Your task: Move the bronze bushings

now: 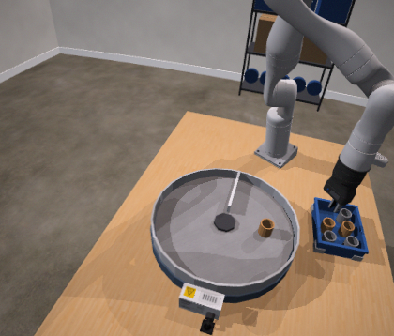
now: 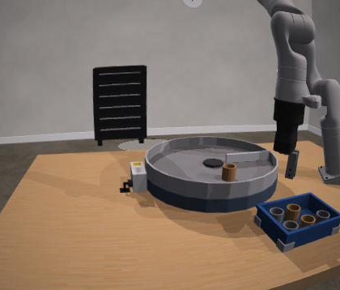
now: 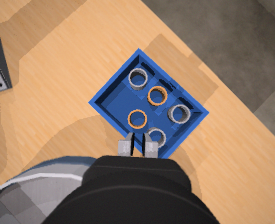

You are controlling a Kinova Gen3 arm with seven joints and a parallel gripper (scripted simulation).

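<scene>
My hand is 3 cm past the blue crate, 4 cm to the right of it and 12 cm above it. From my hand the other things lie so: grey turntable disc (14 cm ahead, 28 cm to the right, 9 cm below).
</scene>
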